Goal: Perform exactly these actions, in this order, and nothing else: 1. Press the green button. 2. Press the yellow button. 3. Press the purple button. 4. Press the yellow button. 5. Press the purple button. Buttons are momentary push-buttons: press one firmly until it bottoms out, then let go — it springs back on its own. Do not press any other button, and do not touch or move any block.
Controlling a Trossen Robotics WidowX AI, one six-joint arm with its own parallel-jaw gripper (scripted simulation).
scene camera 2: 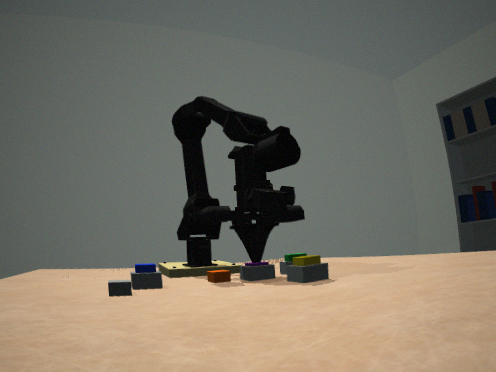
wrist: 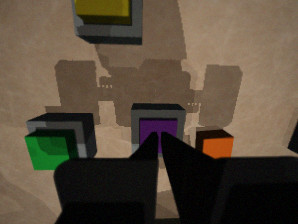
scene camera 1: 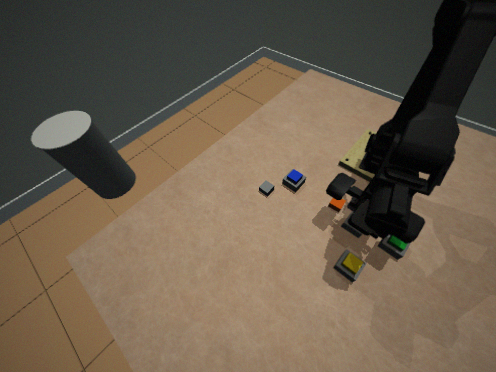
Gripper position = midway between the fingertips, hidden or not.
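A green button [wrist: 48,148] is visible from the wrist, and the wrist view also shows the gripper [wrist: 158,136]. The gripper can be seen as well in scene camera 1 [scene camera 1: 357,220] and in scene camera 2 [scene camera 2: 256,262].
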